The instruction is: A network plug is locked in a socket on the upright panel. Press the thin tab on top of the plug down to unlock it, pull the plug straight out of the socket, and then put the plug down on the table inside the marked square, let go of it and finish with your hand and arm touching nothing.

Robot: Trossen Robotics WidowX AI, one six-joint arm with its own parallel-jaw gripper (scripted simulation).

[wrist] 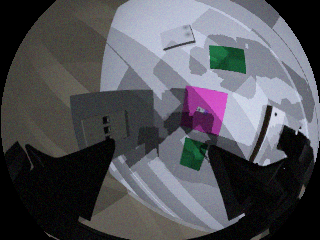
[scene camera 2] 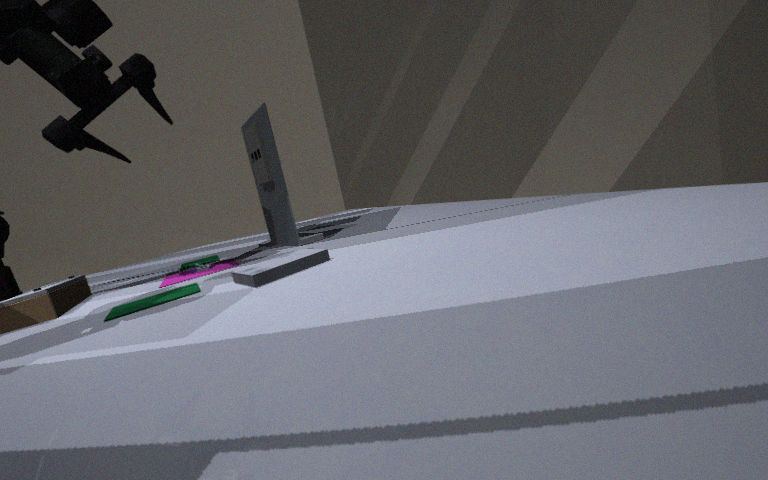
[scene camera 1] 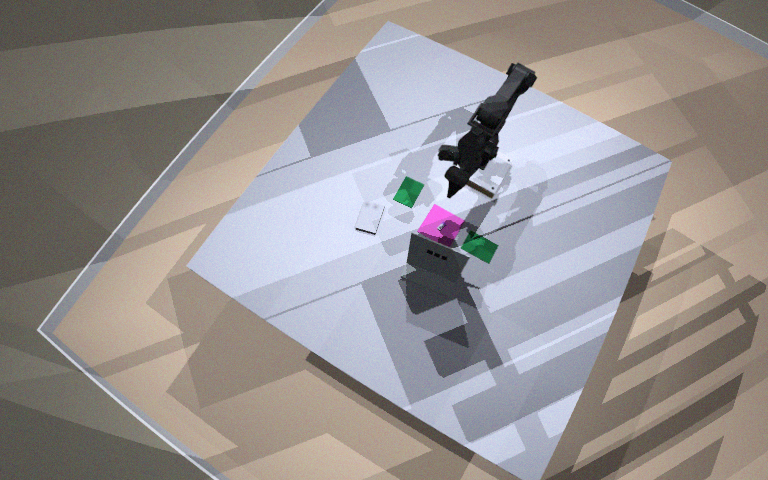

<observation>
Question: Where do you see an upright grey panel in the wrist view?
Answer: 125, 116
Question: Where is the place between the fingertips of my gripper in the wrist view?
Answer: At 163, 148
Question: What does my gripper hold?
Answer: Nothing.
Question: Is my gripper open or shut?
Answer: Open.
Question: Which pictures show my gripper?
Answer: The wrist view, scene camera 2 and scene camera 1: all of them.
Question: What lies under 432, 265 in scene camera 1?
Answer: An upright grey panel.
</observation>
